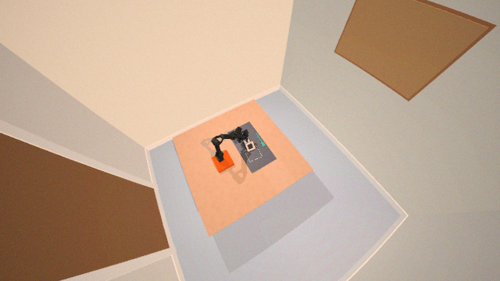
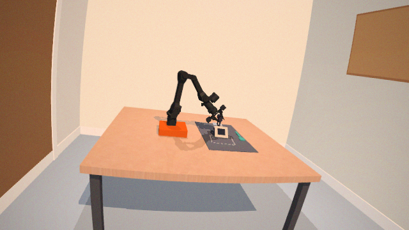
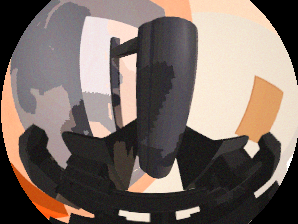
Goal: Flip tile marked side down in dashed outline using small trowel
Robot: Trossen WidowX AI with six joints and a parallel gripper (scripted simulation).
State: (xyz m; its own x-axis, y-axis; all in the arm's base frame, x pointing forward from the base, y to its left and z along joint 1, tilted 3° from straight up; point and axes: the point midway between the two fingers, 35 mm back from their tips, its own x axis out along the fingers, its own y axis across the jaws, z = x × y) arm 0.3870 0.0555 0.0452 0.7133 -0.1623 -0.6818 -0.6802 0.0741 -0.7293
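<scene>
Now: the white tile 10 cm to the right of my gripper tip, 6 cm below it and 3 cm behind it. From my gripper tip the other things lie so: small trowel 3 cm behind, 1 cm below; then grey mat 11 cm below, 7 cm to the right, 1 cm behind; then teal strip 13 cm ahead, 10 cm to the right, 9 cm below.
</scene>
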